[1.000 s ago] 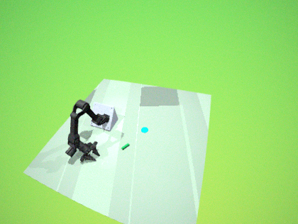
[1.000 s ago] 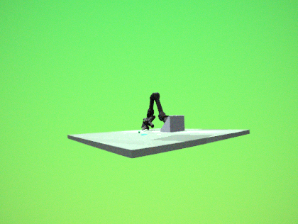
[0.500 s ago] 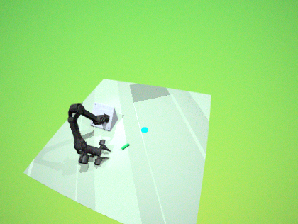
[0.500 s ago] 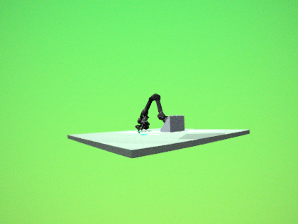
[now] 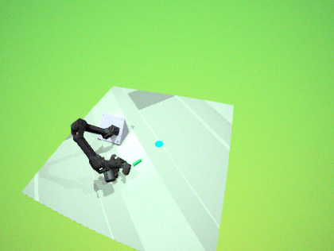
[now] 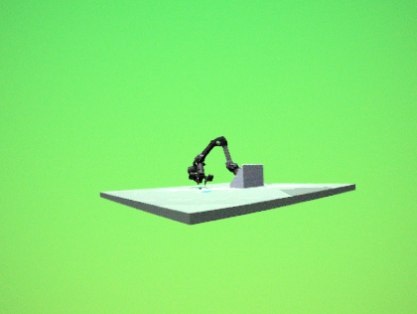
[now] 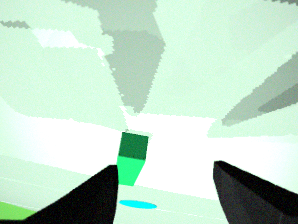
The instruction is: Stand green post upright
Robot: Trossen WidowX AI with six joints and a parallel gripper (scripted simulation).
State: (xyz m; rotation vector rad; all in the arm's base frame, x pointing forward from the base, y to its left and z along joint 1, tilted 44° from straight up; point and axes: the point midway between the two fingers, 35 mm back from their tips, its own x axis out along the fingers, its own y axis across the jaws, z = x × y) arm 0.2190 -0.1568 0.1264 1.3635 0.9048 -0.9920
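Now: gripper tip 40 mm short of the green post, 40 mm to the right of it and 20 mm above it. Round my gripper tip: cyan circle: 100 mm ahead, 250 mm to the left, 30 mm below.
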